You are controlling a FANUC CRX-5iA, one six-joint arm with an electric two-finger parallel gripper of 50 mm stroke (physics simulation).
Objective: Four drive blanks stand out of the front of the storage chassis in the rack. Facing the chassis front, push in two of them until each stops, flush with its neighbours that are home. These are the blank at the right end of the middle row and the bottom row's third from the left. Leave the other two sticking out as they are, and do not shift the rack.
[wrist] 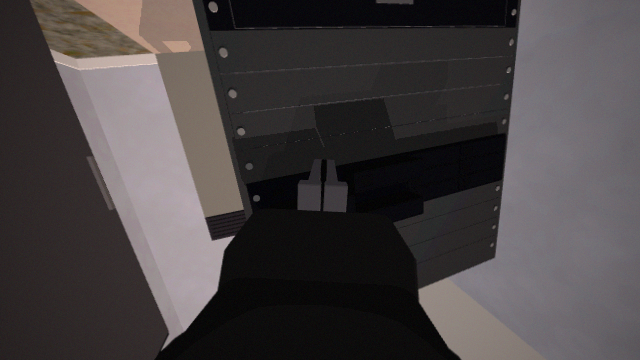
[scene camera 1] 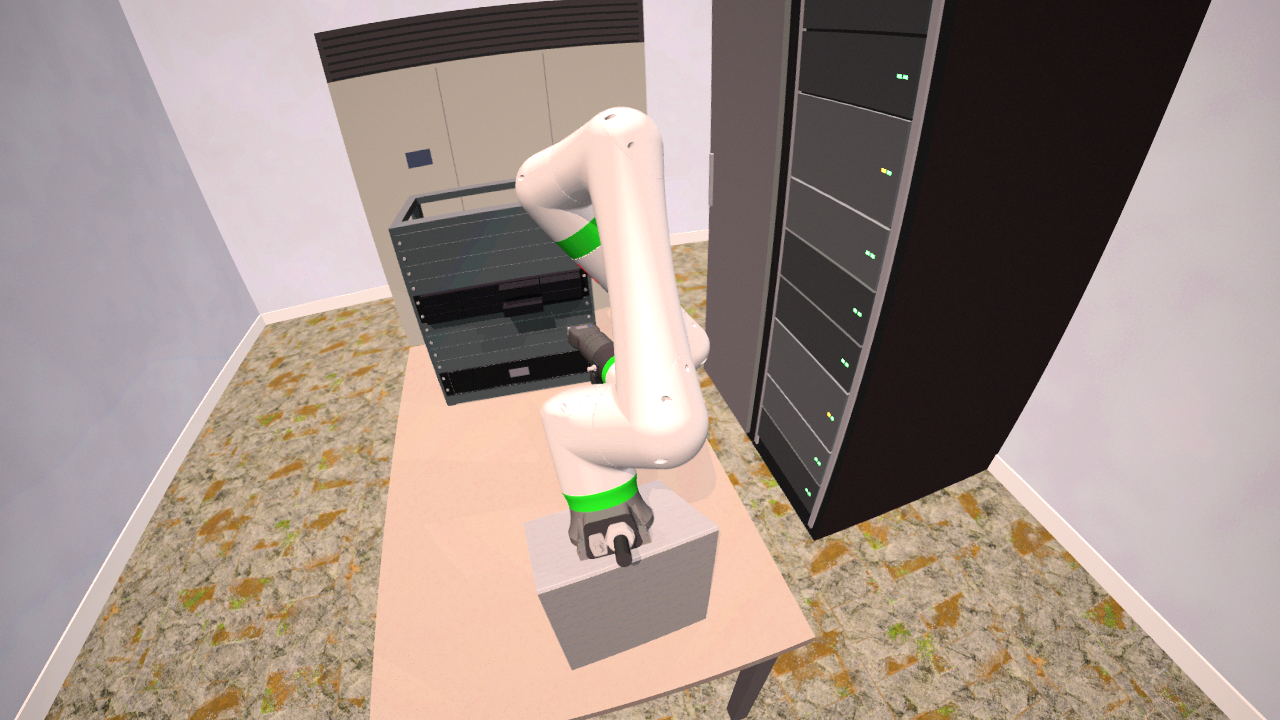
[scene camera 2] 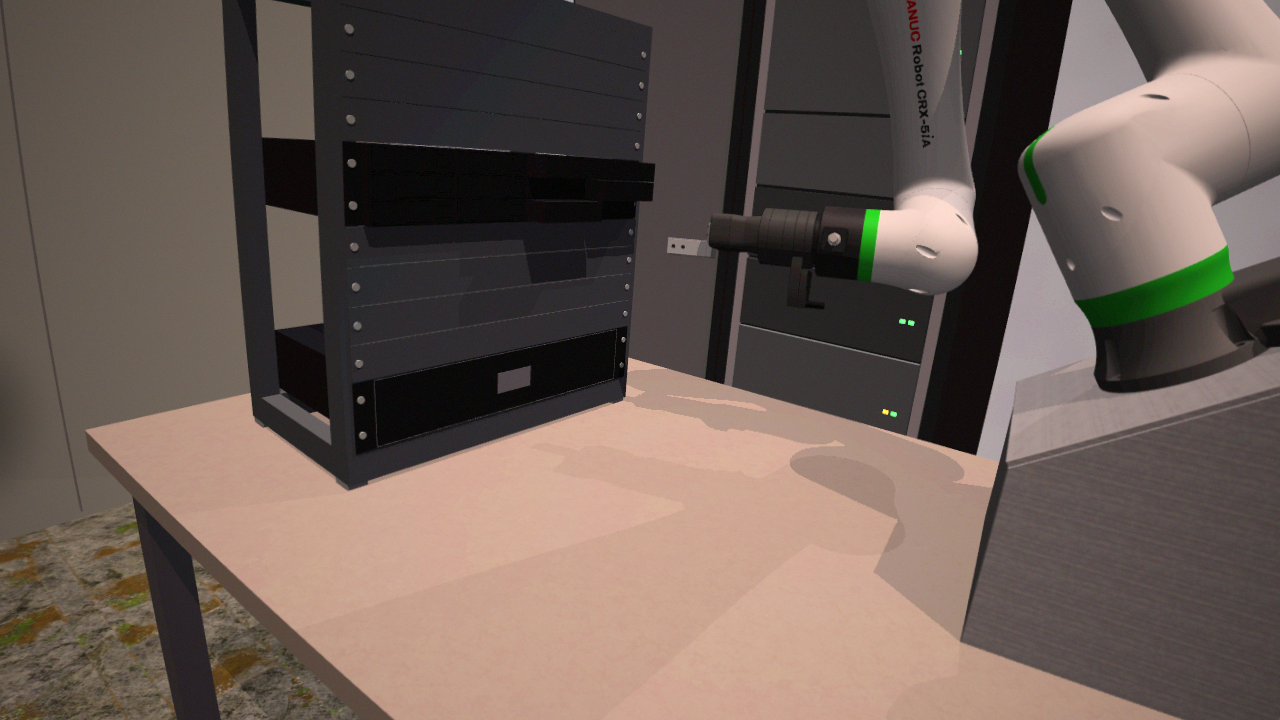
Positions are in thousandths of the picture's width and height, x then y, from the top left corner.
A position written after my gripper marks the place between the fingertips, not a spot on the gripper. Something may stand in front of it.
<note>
In view: my gripper (wrist: 505, 479) and a rack (scene camera 2: 366, 410).
The rack shows as well in the wrist view (wrist: 434, 221) and in scene camera 1 (scene camera 1: 386, 410).
</note>
